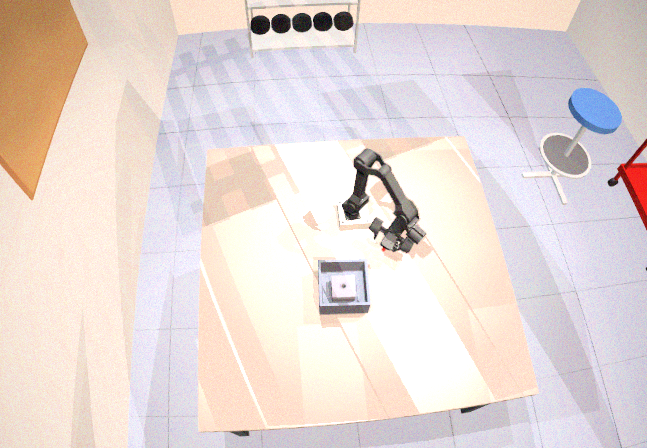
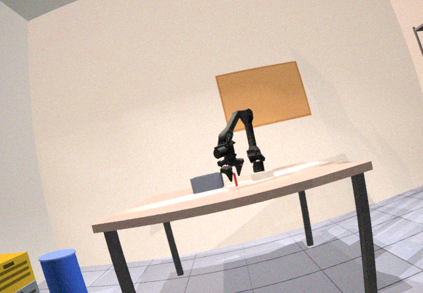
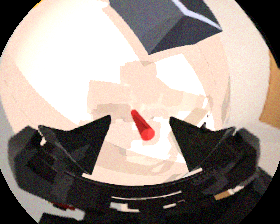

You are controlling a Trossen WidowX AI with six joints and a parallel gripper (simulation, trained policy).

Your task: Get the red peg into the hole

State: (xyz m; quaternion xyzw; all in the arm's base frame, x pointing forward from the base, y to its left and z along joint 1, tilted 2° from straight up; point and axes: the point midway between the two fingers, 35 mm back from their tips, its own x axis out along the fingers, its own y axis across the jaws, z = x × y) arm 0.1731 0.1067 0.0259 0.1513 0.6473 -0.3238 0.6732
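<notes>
Right now the red peg is right at my gripper tip. Round my gripper tip: pale plate: 15 cm ahead, 20 cm to the right; then grey box: 15 cm ahead, 20 cm to the right, 2 cm below.
</notes>
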